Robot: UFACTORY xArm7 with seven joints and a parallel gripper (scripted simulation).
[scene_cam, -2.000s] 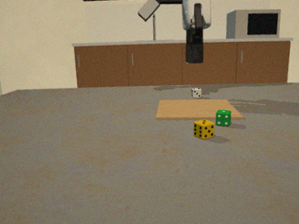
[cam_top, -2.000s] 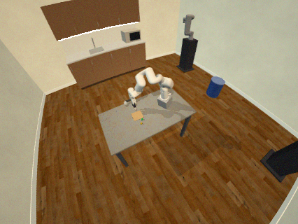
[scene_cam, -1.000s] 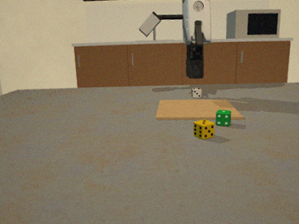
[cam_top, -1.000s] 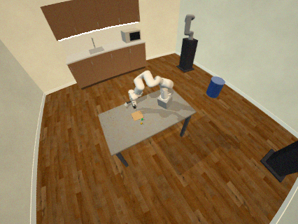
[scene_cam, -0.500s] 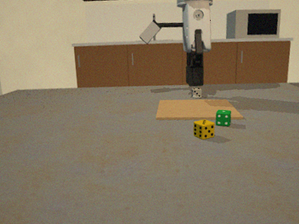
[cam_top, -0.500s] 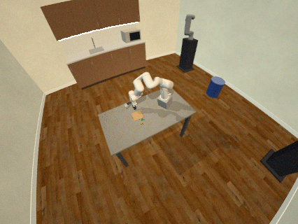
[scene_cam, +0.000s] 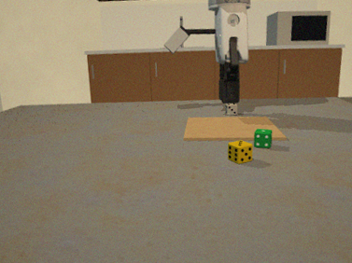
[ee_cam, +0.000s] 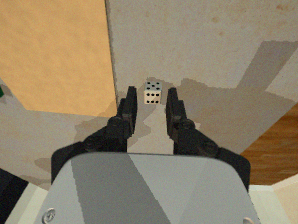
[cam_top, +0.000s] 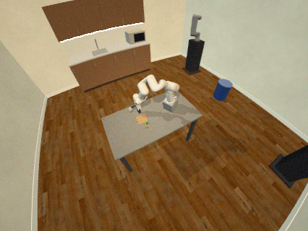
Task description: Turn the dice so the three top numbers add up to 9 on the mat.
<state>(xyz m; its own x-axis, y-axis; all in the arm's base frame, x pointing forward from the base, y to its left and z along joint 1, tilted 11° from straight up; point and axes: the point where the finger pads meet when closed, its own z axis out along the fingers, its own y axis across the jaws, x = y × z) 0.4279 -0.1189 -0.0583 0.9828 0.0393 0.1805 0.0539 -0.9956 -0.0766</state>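
The white die lies 10 mm behind my hand and 40 mm below it. Round my hand: tan mat: 10 mm ahead, 120 mm to the left, 40 mm below; then green die: 20 mm behind, 210 mm to the left, 40 mm below; then yellow die: 10 mm ahead, 270 mm to the left, 40 mm below.
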